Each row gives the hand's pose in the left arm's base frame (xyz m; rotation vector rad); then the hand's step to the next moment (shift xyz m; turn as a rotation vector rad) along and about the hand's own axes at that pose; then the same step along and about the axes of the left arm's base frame.
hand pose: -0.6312 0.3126 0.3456 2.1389 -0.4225 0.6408
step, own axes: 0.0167 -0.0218 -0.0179 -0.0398 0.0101 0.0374
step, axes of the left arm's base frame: 0.0193 0.0260 0.0051 -0.0264 -0.0332 -0.0359
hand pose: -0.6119 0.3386 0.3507 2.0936 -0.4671 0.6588
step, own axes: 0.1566 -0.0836 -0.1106 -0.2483 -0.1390 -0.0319
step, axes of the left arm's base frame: 0.1380 0.1245 0.0959 -0.1293 0.1246 -0.2230
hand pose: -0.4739 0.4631 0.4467 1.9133 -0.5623 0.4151
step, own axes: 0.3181 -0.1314 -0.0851 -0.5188 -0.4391 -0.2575
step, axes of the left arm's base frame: 0.3345 0.0612 0.1003 -0.1933 0.4865 -0.5043
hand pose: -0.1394 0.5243 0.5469 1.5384 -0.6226 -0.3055
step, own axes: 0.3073 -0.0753 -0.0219 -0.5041 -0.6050 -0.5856
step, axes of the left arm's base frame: 0.2762 -0.1551 -0.0161 0.0318 0.7450 -0.6380
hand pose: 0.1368 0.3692 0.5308 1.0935 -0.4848 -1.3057
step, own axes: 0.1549 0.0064 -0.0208 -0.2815 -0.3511 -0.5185
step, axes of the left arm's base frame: 0.0603 -0.1365 -0.0470 0.1668 0.4870 -0.4543
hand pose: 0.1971 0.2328 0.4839 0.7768 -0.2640 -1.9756
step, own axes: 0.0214 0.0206 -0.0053 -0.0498 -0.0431 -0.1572
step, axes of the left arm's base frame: 0.0107 -0.0280 -0.0030 0.0836 0.0849 -0.1219
